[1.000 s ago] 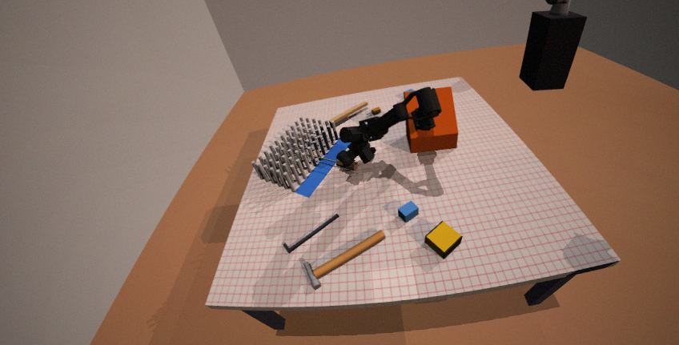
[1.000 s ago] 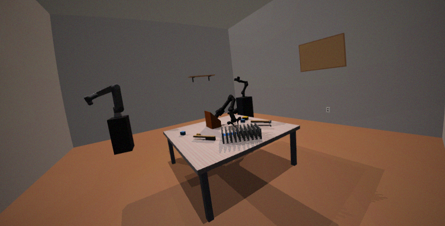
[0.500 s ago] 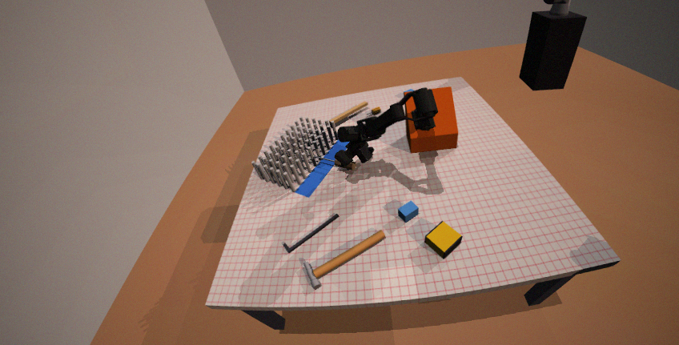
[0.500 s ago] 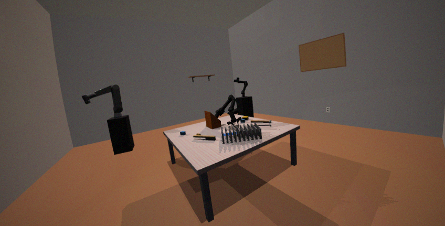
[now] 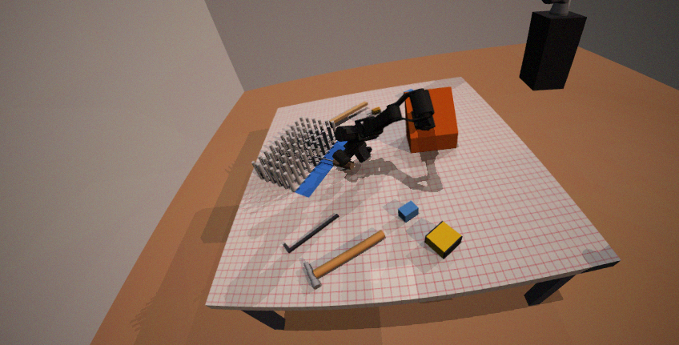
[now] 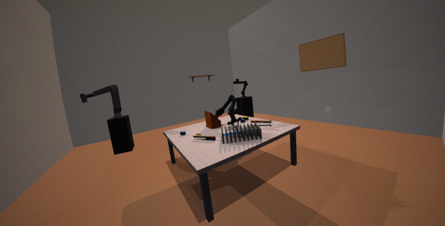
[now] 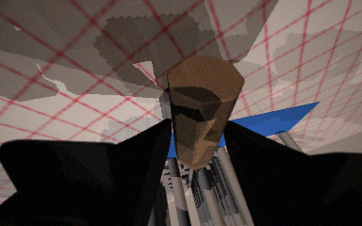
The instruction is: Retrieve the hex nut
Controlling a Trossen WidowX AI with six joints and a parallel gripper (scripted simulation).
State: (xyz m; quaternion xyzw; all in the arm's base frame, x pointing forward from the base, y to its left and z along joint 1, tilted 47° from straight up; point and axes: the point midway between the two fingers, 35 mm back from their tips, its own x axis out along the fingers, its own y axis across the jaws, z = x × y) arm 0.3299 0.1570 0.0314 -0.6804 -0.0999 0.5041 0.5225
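My gripper tip is now 10 cm short of the blue taped strip, 4 cm to the left of it and 4 cm above it. From my gripper tip the other things lie so: yellow block: 37 cm behind, 36 cm to the left, 2 cm below; thin wire tool: 10 cm ahead, 4 cm to the right, 1 cm below; yellow piece: 45 cm to the right, 12 cm behind, 2 cm below.
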